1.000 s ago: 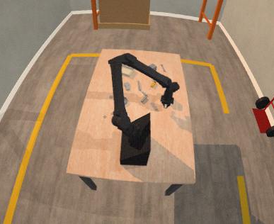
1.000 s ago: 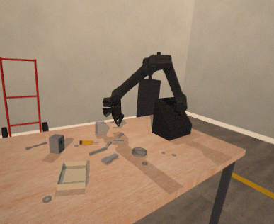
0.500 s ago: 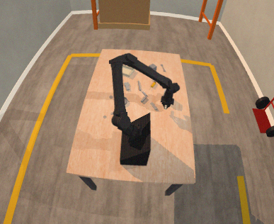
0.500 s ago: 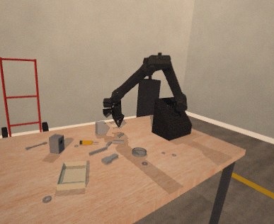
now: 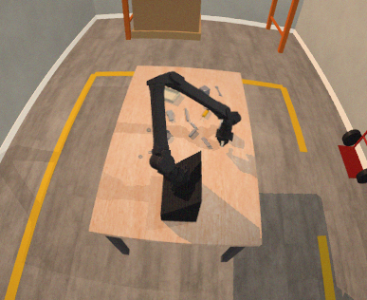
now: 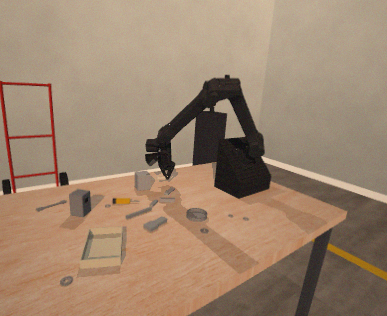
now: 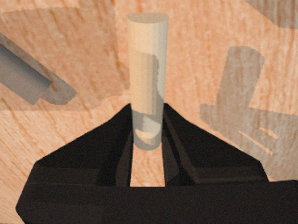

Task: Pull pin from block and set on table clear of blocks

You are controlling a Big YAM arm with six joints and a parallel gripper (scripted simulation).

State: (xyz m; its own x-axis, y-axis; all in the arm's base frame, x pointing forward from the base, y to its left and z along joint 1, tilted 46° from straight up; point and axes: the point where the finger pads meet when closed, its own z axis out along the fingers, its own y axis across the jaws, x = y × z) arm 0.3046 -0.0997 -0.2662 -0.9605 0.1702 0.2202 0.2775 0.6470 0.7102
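Right now my hand is 12 cm short of the light grey block, 3 cm to the left of it and 1 cm below it. Round my hand: pale pin 2 cm ahead, 1 cm to the right; darker grey block 47 cm ahead, 7 cm to the left, 1 cm above; yellow-handled screwdriver 29 cm ahead, 8 cm to the left, 3 cm below.
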